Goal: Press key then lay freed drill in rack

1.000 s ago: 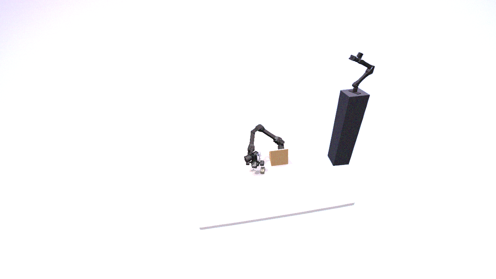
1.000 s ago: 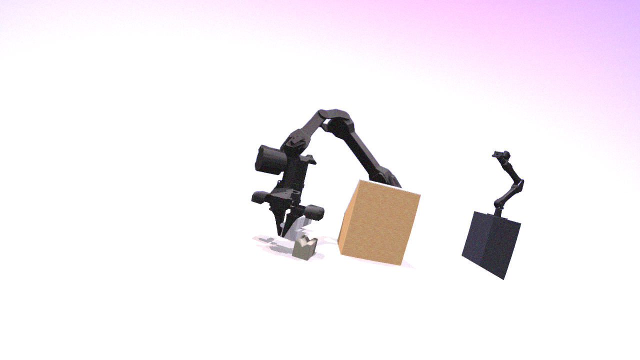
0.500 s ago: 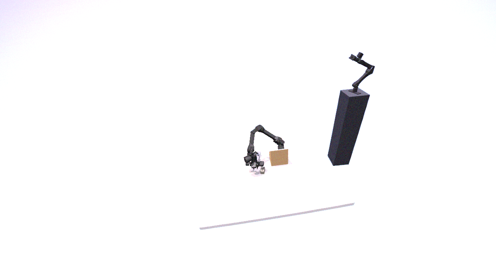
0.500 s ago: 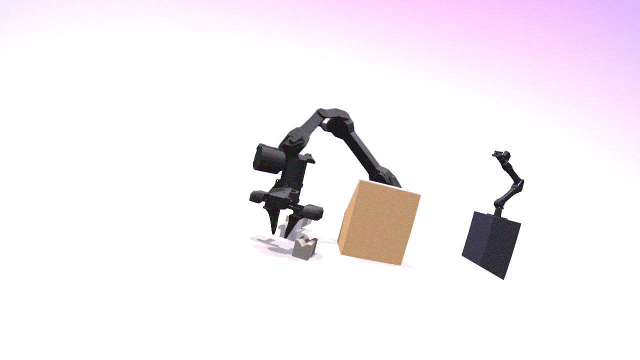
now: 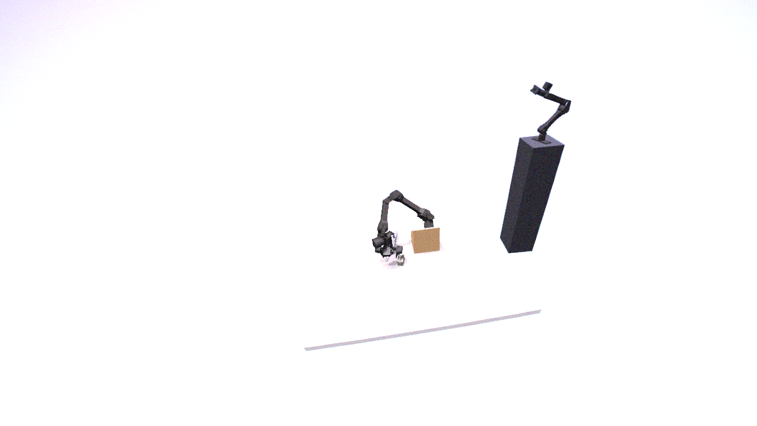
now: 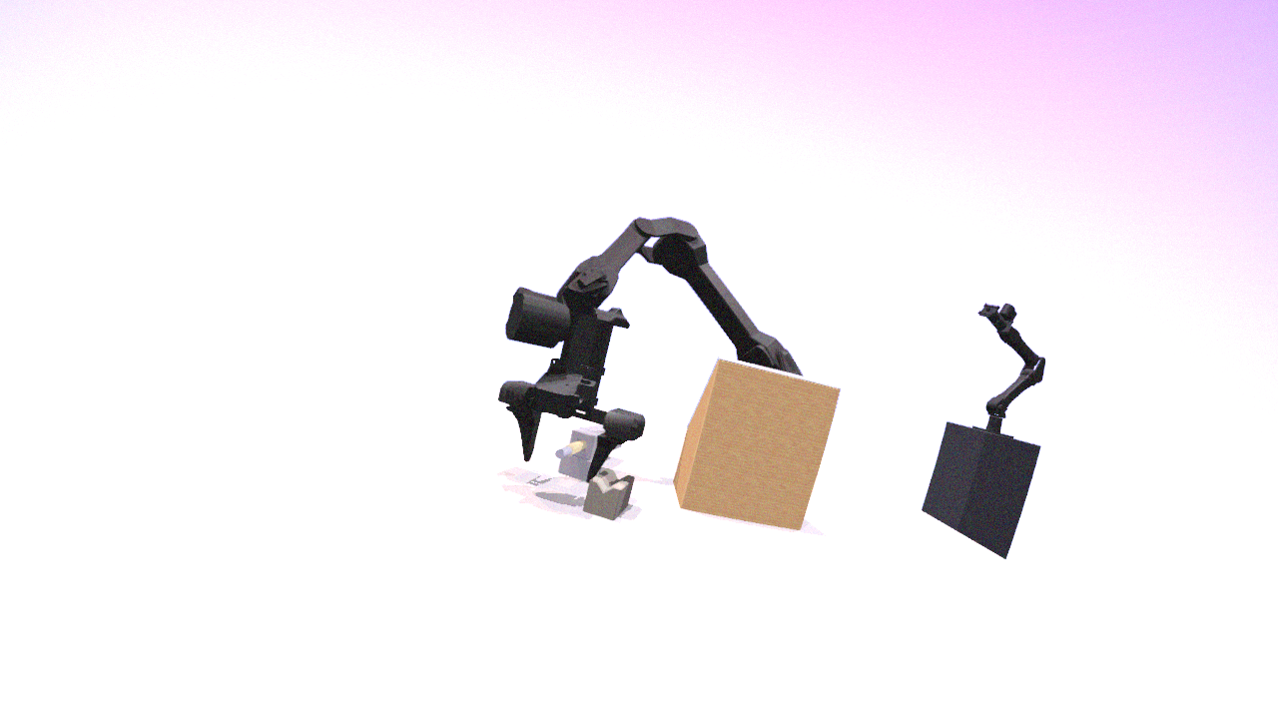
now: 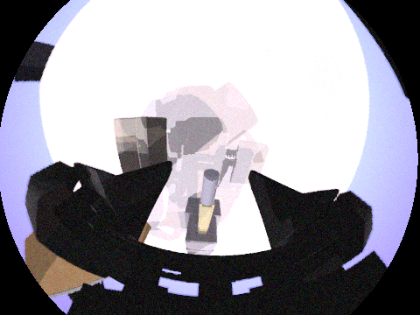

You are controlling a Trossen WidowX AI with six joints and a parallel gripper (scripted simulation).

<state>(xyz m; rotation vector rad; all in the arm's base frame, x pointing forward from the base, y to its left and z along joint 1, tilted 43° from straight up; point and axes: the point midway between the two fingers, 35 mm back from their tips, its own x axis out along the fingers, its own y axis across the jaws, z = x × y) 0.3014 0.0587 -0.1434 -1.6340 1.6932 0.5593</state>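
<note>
My gripper tip is 50 mm to the left of the yellowish key, 30 mm below it and 10 mm past it. Round my gripper tip: v-notched rack: 70 mm behind, 30 mm to the left; pale grey block: 150 mm to the right, 30 mm behind, 20 mm above; thin dark pin: 170 mm to the right, 40 mm behind, 30 mm above.
</note>
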